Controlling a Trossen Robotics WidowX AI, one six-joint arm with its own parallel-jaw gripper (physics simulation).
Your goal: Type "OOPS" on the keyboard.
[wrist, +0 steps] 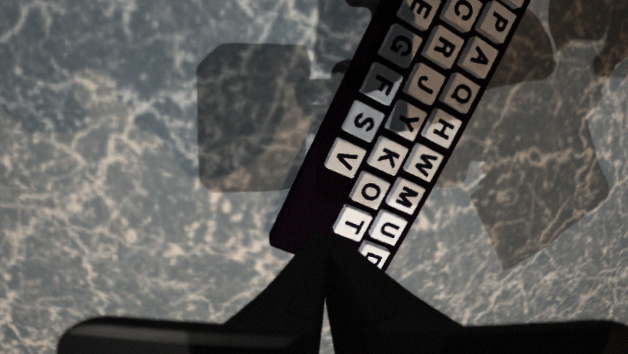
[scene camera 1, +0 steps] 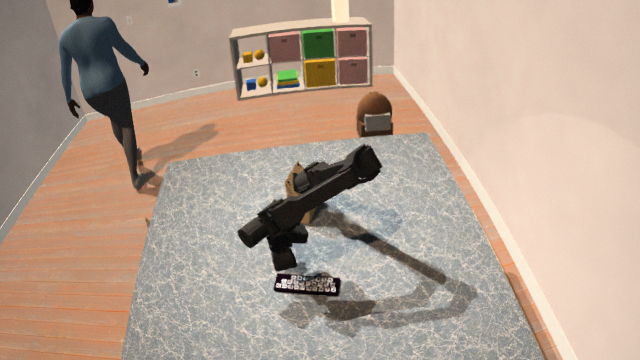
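Pixels of known places: gripper, between the fingertips: [wrist: 324, 247]; arm's base, origin of its link: [scene camera 1: 299, 184].
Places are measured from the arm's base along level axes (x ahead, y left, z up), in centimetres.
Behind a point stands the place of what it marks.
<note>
A small dark keyboard [scene camera 1: 307, 285] {y 0.6, x 34.0, z -12.1 cm} [wrist: 320, 200] {y -6.0, x 30.2, z -12.5 cm} with white letter keys lies on the grey marbled table. It runs diagonally in the wrist view. The O key [wrist: 370, 191] {y -4.8, x 32.3, z -11.9 cm}, the S key [wrist: 363, 121] {y -1.7, x 30.9, z -12.0 cm} and the P key [wrist: 496, 23] {y 4.5, x 35.7, z -12.0 cm} show there. My gripper [scene camera 1: 285, 269] {y -5.7, x 29.2, z -6.8 cm} [wrist: 324, 247] {y -5.7, x 29.2, z -6.8 cm} is shut and empty. It is above the table, near the keyboard's left end in the scene view. In the wrist view its tips overlap the keyboard's end, just below the T key [wrist: 352, 223] {y -6.6, x 31.9, z -12.0 cm}, and partly hide a key beside them.
The arm's shadows fall across the table [scene camera 1: 200, 280] {y -35.8, x 30.7, z -13.6 cm} and part of the keyboard. A person [scene camera 1: 95, 65] stands on the wooden floor at the left. A shelf unit [scene camera 1: 300, 24] with bins stands at the back wall. A brown rounded object [scene camera 1: 374, 106] is behind the table.
</note>
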